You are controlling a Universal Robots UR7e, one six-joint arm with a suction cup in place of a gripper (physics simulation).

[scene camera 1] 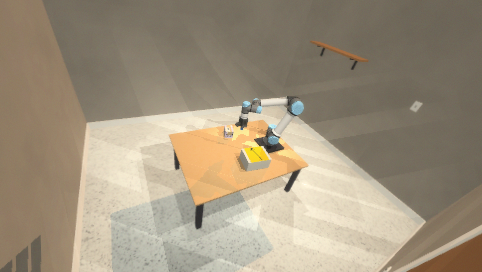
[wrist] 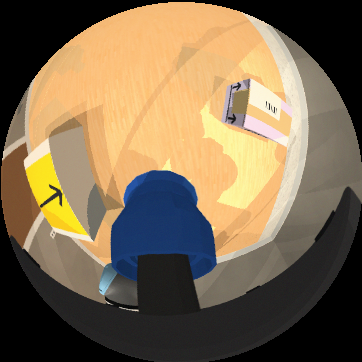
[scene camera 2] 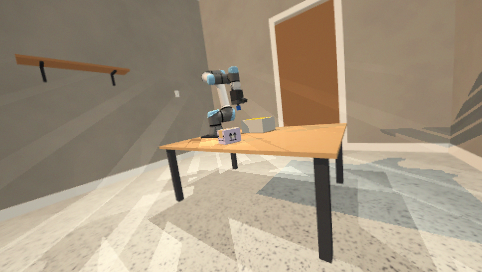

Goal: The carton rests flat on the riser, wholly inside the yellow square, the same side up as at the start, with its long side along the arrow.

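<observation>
The carton (scene camera 1: 228, 132) (scene camera 2: 230, 135) (wrist: 259, 111), lilac and white with tan tape and black up-arrows on its side, stands upright on the table near its edge. The grey riser (scene camera 1: 256, 164) (scene camera 2: 265, 125) (wrist: 79, 165) stands apart from it on the table. Its top bears the yellow square (scene camera 1: 250, 156) (wrist: 45, 184) with a black arrow. My gripper (scene camera 1: 242, 129) (scene camera 2: 238, 107) (wrist: 161, 182), a blue suction cup, hangs above the table between carton and riser in the wrist view, touching neither. It is open, with nothing on it.
The wooden table (scene camera 1: 200, 170) (scene camera 2: 305, 140) (wrist: 135, 60) carries everything. The arm's base (scene camera 1: 272, 140) (scene camera 2: 214, 122) stands on a black plate beside the riser. A wall rail (scene camera 1: 340, 51) (scene camera 2: 75, 65) is far off behind the arm.
</observation>
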